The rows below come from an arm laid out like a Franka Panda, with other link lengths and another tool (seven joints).
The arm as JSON. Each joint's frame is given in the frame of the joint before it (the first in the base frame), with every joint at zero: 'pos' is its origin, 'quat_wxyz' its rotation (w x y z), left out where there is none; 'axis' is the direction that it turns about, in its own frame. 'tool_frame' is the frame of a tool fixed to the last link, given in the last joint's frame.
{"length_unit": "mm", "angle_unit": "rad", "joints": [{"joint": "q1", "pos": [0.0, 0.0, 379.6], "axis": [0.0, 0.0, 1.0]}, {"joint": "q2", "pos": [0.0, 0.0, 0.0], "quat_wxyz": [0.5, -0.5, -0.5, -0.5], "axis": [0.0, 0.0, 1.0]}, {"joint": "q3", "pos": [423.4, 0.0, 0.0], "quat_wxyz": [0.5, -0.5, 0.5, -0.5], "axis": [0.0, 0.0, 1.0]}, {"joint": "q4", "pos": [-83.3, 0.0, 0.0], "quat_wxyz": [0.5, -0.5, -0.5, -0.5], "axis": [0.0, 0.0, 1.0]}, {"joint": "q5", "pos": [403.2, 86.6, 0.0], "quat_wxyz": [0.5, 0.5, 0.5, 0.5], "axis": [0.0, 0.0, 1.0]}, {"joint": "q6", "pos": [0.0, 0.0, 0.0], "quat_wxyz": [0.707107, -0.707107, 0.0, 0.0], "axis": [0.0, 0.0, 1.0]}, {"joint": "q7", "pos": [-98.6, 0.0, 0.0], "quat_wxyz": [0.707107, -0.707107, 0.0, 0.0], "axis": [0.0, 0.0, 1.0]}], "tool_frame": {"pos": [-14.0, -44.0, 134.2], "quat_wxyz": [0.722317, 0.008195, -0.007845, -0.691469]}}
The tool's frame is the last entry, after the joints.
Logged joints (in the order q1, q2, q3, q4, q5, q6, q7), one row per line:
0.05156 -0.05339 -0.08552 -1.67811 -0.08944 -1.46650 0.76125
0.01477 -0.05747 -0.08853 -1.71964 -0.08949 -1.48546 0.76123
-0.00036 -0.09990 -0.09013 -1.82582 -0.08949 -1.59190 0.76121
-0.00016 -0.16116 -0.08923 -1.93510 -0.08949 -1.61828 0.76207
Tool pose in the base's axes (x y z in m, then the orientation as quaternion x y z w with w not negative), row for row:
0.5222 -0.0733 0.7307 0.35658 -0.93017 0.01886 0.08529
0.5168 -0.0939 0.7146 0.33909 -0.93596 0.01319 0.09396
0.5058 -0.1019 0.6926 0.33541 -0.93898 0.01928 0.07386
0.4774 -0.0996 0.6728 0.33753 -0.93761 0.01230 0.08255
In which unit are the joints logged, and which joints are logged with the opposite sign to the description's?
The joints are logged in radians. Opposite sign: q6.
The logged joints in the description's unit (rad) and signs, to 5 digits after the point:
0.05156 -0.05339 -0.08552 -1.67811 -0.08944 1.46650 0.76125
0.01477 -0.05747 -0.08853 -1.71964 -0.08949 1.48546 0.76123
-0.00036 -0.09990 -0.09013 -1.82582 -0.08949 1.59190 0.76121
-0.00016 -0.16116 -0.08923 -1.93510 -0.08949 1.61828 0.76207

